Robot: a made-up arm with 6 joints. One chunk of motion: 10 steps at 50 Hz.
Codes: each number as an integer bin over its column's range. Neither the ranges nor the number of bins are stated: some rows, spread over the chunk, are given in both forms.
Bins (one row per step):
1: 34 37 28 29 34 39
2: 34 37 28 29 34 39
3: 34 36 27 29 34 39
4: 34 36 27 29 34 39
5: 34 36 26 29 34 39
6: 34 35 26 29 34 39
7: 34 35 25 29 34 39
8: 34 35 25 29 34 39
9: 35 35 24 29 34 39
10: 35 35 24 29 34 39
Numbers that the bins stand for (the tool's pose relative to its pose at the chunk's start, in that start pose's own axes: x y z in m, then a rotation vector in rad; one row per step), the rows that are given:
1: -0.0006 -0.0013 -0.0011 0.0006 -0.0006 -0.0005
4: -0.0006 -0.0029 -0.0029 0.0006 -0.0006 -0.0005
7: -0.0006 -0.0044 -0.0063 0.0006 -0.0006 -0.0005
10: 0.0011 -0.0044 -0.0081 0.0006 -0.0006 -0.0005
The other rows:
2: -0.0006 -0.0013 -0.0011 0.0006 -0.0006 -0.0005
3: -0.0006 -0.0029 -0.0029 0.0006 -0.0006 -0.0005
5: -0.0006 -0.0029 -0.0046 0.0006 -0.0006 -0.0005
6: -0.0006 -0.0044 -0.0046 0.0006 -0.0006 -0.0005
8: -0.0006 -0.0044 -0.0063 0.0006 -0.0006 -0.0005
9: 0.0011 -0.0044 -0.0081 0.0006 -0.0006 -0.0005

